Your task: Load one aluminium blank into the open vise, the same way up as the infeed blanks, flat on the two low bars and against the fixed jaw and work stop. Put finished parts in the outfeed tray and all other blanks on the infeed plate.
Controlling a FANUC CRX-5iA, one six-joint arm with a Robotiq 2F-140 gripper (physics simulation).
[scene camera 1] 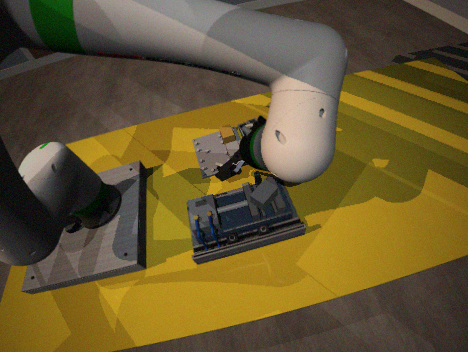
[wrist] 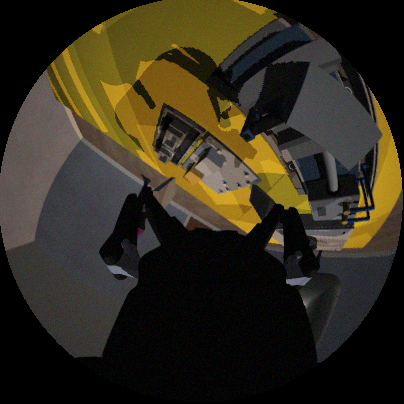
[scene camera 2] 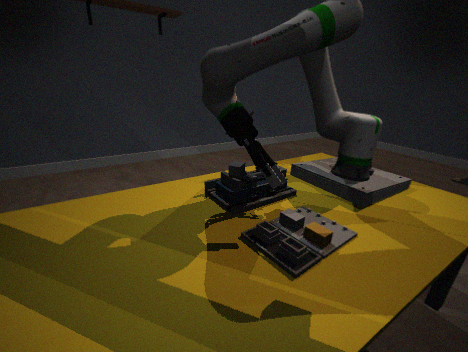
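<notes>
My gripper (scene camera 2: 274, 178) (wrist: 213, 188) is open and empty, in the air; in scene camera 1 the arm partly hides it. The open vise (scene camera 1: 200, 203) (scene camera 2: 226, 195) (wrist: 332, 192) has blue hoses at one end. A grey block (scene camera 1: 264, 193) (scene camera 2: 237, 170) (wrist: 334, 112), seemingly an aluminium blank, sits skewed and tilted on top of the vise's other end. Another grey block (scene camera 2: 292, 219) lies on the infeed plate (scene camera 1: 212, 140) (scene camera 2: 345, 234) beside an orange-brown block (scene camera 1: 227, 134) (scene camera 2: 318, 234) (wrist: 192, 175). The outfeed tray (scene camera 2: 292, 275) holds two pocketed parts (scene camera 2: 267, 230) (scene camera 2: 294, 246).
The infeed plate carries several small studs and adjoins the outfeed tray. A light rod (scene camera 1: 232, 206) (wrist: 331, 172) lies along the vise's opening. The robot's thick base plate (scene camera 1: 127, 200) (scene camera 2: 387, 182) stands beyond the vise's hose end. All stand on the yellow table (scene camera 1: 350, 250) (scene camera 2: 150, 280).
</notes>
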